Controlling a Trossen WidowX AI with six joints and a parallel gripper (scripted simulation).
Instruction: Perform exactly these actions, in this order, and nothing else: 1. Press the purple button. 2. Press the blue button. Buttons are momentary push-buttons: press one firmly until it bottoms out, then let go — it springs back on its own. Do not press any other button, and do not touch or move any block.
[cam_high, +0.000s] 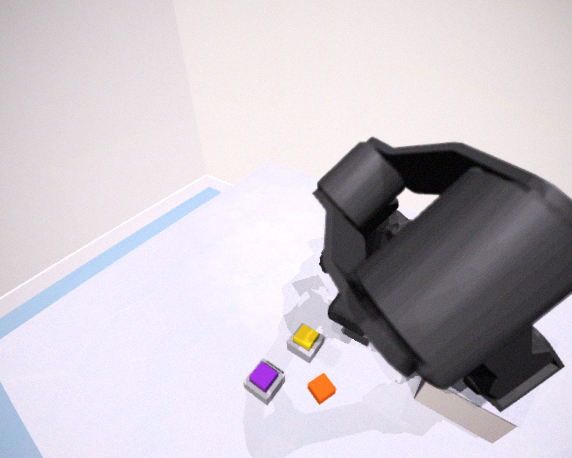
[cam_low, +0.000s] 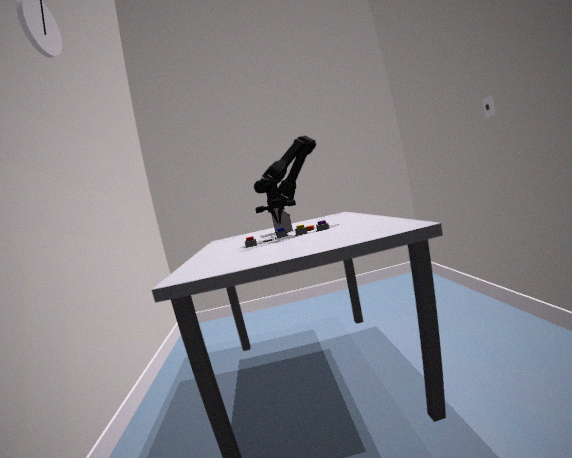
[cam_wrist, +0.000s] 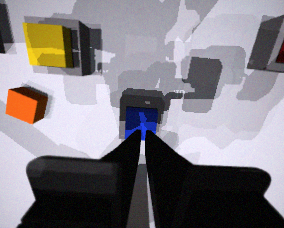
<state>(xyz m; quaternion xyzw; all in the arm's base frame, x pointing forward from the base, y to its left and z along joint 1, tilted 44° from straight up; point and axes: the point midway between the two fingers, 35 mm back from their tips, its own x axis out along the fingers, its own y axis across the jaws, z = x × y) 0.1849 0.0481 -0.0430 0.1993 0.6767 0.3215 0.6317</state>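
Right now my gripper tip is 30 mm above the blue button. Round my gripper tip: red button (130 mm to the right, 110 mm ahead, 30 mm below); then small orange block (140 mm to the left, 50 mm below, 20 mm behind); then yellow button (100 mm to the left, 50 mm ahead, 30 mm below).
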